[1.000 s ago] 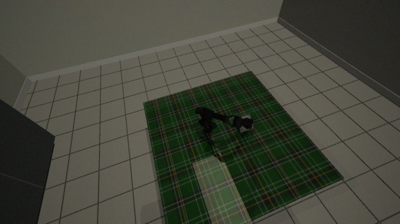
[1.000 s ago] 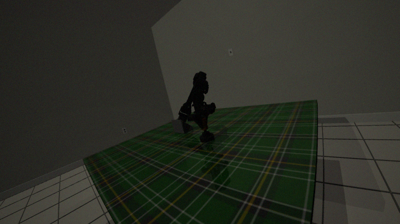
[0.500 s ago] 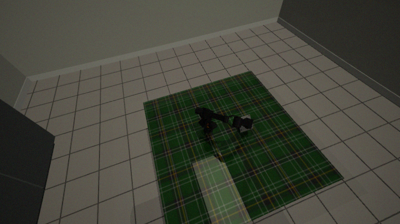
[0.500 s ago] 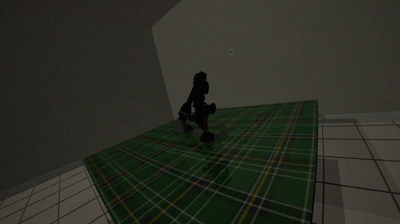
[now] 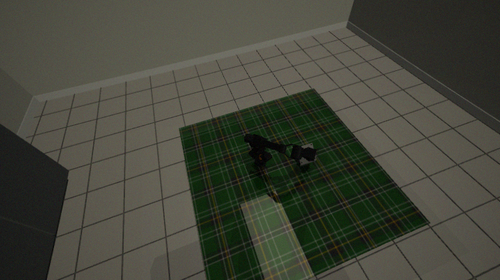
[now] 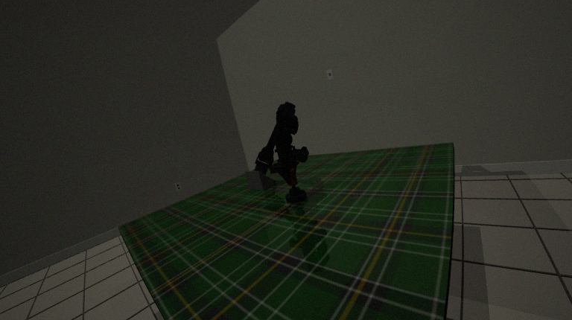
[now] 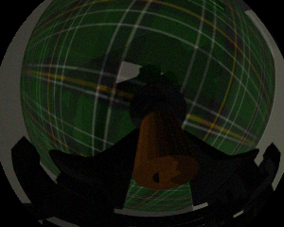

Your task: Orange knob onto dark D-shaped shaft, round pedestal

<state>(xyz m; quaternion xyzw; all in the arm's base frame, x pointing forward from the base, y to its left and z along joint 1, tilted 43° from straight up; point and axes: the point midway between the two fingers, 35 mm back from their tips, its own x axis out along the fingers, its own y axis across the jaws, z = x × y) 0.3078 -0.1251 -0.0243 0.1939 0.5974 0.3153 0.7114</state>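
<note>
Now: gripper tip 20 mm below the orange knob. The rest, counted from my gripper tip: D-shaped shaft: 40 mm below.
</note>
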